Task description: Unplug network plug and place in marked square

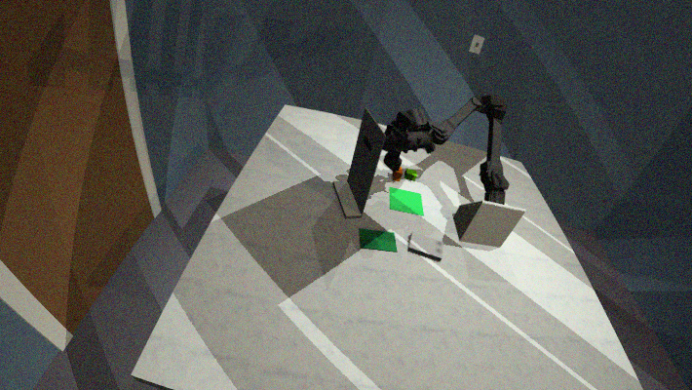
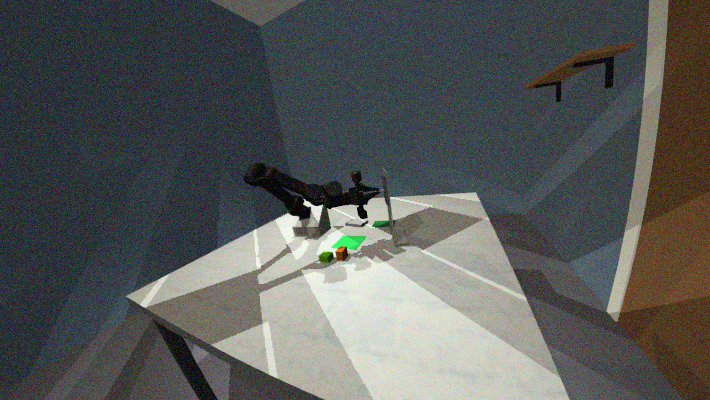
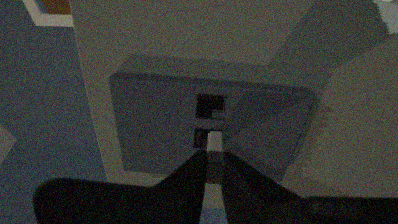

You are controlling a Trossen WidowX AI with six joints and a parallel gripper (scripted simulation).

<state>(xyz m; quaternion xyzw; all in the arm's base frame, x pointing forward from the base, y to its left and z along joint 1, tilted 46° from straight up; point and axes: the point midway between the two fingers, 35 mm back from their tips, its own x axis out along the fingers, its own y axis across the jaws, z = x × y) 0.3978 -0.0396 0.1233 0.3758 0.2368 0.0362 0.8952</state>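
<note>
My gripper tip is now 16 cm past the bright green square, 2 cm to the left of it and 21 cm above it. Also, from my gripper tip: network plug right at my gripper tip; socket panel 3 cm ahead, 1 cm to the left, 8 cm below.
</note>
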